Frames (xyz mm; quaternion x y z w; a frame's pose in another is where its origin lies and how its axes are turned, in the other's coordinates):
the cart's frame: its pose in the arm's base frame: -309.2 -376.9 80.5 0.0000 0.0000 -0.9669 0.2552
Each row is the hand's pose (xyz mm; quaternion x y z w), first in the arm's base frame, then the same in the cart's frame.
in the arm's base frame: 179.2 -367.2 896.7 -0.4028 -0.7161 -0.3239 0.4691
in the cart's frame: -429.6 232.6 816.2 0.5896 -0.5722 0.3709 0.4329
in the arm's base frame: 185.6 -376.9 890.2 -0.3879 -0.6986 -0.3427 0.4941
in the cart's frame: -430.4 244.2 809.7 0.5765 -0.5533 0.3903 0.4574
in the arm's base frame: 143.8 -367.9 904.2 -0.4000 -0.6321 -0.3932 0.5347
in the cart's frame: -398.4 215.7 823.7 0.5091 -0.5480 0.4166 0.5166
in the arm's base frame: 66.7 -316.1 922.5 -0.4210 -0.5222 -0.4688 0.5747
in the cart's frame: -356.9 132.6 842.0 0.3975 -0.5403 0.4360 0.5999
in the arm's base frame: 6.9 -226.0 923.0 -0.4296 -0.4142 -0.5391 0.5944
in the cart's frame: -349.4 24.7 842.5 0.2908 -0.5211 0.4371 0.6729
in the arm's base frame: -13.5 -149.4 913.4 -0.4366 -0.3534 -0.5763 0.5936
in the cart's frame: -369.5 -51.9 832.9 0.2303 -0.5123 0.4269 0.7087
